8 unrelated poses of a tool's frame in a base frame.
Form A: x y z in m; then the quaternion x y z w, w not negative.
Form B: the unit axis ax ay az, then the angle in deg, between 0 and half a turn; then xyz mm. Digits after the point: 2 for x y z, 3 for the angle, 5 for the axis.
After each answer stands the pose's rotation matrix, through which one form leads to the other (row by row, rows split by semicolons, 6 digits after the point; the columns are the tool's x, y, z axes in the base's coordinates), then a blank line. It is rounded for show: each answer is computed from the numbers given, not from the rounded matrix.
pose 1, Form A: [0.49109 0.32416 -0.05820 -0.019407 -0.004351 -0.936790 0.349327]
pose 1, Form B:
[-0.02071 -0.00464 -0.99977 139.108 491.09 324.16 -58.20]
-0.755188 0.654661 0.033321; -0.654323 -0.755904 0.021711; 0.039400 -0.005407 0.999209

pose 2, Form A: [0.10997 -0.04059 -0.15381 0.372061 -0.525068 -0.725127 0.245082]
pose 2, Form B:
[0.38376 -0.54159 -0.74794 151.627 109.97 -40.59 -153.81]
-0.603011 -0.035283 -0.796952; -0.746146 -0.328477 0.579111; -0.282213 0.943853 0.171749

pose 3, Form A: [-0.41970 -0.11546 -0.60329 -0.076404 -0.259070 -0.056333 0.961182]
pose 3, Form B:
[-0.27691 -0.93895 -0.20417 32.033 -419.70 -115.46 -603.29]
0.859419 0.147881 -0.489419; -0.068705 0.981978 0.176065; 0.506635 -0.117688 0.854090

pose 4, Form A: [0.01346 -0.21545 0.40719 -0.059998 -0.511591 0.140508 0.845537]
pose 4, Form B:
[-0.11237 -0.95818 0.26316 64.541 13.46 -215.45 407.19]
0.437065 -0.176220 -0.881998; 0.298998 0.953316 -0.042304; 0.848277 -0.245226 0.469350

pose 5, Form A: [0.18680 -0.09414 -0.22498 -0.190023 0.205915 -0.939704 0.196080]
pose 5, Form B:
[-0.19378 0.20999 -0.95831 157.384 186.80 -94.14 -224.98]
-0.850888 0.290257 0.437882; -0.446771 -0.838303 -0.312479; 0.276379 -0.461517 0.842981

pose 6, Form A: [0.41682 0.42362 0.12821 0.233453 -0.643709 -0.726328 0.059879]
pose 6, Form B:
[0.23387 -0.64487 -0.72763 173.134 416.82 423.62 128.21]
-0.883828 -0.213568 -0.416216; -0.387535 -0.164106 0.907130; -0.262038 0.963046 0.062276

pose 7, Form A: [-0.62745 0.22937 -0.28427 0.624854 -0.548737 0.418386 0.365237]
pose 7, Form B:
[0.67123 -0.58946 0.44944 137.156 -627.45 229.37 -284.27]
0.047681 -0.991381 0.122022; -0.380141 -0.130979 -0.915608; 0.923699 -0.002728 -0.383110

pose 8, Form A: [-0.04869 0.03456 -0.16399 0.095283 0.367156 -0.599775 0.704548]
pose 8, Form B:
[0.13427 0.51737 -0.84516 90.414 -48.69 34.56 -163.99]
0.010933 0.915108 0.403061; -0.775173 0.262382 -0.574685; -0.631655 -0.306159 0.712235

